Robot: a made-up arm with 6 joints. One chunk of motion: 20 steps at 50 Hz.
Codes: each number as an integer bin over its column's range. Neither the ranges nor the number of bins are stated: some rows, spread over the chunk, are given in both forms.
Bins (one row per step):
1: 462 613 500 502 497 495
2: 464 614 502 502 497 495
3: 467 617 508 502 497 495
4: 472 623 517 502 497 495
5: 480 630 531 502 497 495
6: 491 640 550 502 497 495
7: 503 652 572 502 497 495
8: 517 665 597 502 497 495
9: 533 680 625 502 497 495
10: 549 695 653 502 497 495
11: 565 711 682 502 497 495
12: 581 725 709 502 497 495
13: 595 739 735 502 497 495
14: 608 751 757 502 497 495
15: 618 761 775 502 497 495
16: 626 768 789 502 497 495
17: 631 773 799 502 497 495
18: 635 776 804 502 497 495
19: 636 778 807 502 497 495
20: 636 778 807 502 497 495
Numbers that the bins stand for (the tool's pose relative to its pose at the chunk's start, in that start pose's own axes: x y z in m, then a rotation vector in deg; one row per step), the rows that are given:
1: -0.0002 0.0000 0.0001 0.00 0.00 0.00
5: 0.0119 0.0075 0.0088 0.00 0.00 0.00
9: 0.0475 0.0295 0.0352 0.00 0.00 0.00
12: 0.0797 0.0493 0.0587 0.00 0.00 0.00
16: 0.1098 0.0683 0.0811 0.00 0.00 0.00
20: 0.1165 0.0727 0.0862 0.00 0.00 0.00
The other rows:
2: 0.0012 0.0004 0.0007 0.00 0.00 0.00
3: 0.0032 0.0018 0.0024 0.00 0.00 0.00
4: 0.0066 0.0044 0.0049 0.00 0.00 0.00
6: 0.0193 0.0119 0.0142 0.00 0.00 0.00
7: 0.0273 0.0172 0.0203 0.00 0.00 0.00
8: 0.0367 0.0229 0.0273 0.00 0.00 0.00
10: 0.0582 0.0361 0.0430 0.00 0.00 0.00
11: 0.0689 0.0432 0.0512 0.00 0.00 0.00
13: 0.0890 0.0555 0.0660 0.00 0.00 0.00
14: 0.0978 0.0608 0.0722 0.00 0.00 0.00
15: 0.1045 0.0652 0.0772 0.00 0.00 0.00
17: 0.1132 0.0705 0.0839 0.00 0.00 0.00
18: 0.1159 0.0718 0.0853 0.00 0.00 0.00
19: 0.1165 0.0727 0.0862 0.00 0.00 0.00

